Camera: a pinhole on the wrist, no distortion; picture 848 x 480 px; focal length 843.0 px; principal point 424.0 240.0 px. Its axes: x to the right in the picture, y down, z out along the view. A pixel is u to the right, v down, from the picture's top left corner.
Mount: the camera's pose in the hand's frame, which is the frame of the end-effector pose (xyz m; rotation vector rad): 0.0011 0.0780 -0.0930 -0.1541 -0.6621 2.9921
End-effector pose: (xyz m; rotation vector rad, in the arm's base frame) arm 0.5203 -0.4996 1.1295 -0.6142 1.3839 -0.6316
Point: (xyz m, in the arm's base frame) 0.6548 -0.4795 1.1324
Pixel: 360 87
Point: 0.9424 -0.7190 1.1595
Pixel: 59 216
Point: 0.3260 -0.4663 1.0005
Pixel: behind the camera
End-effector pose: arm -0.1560 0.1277 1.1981 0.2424 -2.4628 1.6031
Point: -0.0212 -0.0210 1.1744
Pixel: 719 372
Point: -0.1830 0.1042 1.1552
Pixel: 239 126
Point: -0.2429 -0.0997 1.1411
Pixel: 139 99
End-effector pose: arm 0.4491 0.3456 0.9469 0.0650 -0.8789 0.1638
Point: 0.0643 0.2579 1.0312
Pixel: 675 76
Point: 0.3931 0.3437 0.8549
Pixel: outside the picture
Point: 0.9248 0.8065 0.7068
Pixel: behind the camera
